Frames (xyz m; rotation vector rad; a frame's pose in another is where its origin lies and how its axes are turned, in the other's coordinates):
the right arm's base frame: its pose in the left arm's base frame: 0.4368 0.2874 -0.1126 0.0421 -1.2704 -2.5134
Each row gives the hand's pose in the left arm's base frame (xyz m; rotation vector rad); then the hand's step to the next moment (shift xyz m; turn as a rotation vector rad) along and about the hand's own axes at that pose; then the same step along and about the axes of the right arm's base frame.
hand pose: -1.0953 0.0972 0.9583 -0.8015 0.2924 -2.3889
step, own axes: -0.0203 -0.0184 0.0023 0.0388 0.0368 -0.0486
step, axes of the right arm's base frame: -0.0136 -0.0140 0.0194 0.0466 -0.0083 -0.0546
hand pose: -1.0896 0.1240 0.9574 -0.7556 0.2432 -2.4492
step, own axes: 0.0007 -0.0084 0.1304 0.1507 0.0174 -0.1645
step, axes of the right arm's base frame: -0.0543 0.1031 0.0592 0.1990 -0.0536 -0.0872
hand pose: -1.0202 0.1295 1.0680 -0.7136 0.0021 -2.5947
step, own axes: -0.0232 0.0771 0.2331 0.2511 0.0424 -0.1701
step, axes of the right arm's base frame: -0.1235 0.2060 0.0560 0.2888 -0.0040 -0.1017
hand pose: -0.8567 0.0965 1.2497 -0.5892 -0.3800 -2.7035
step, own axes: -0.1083 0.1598 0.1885 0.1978 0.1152 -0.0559
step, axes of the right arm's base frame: -0.1754 0.2048 0.0099 0.1960 0.1054 -0.0774
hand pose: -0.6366 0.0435 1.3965 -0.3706 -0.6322 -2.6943
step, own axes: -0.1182 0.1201 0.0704 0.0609 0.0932 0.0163
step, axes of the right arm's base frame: -0.1383 0.1183 -0.0150 0.0495 0.0983 -0.0234
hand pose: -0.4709 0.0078 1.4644 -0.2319 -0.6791 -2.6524
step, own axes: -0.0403 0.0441 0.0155 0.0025 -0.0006 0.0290
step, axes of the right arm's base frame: -0.0458 0.0407 -0.0075 -0.0004 0.0123 0.0264
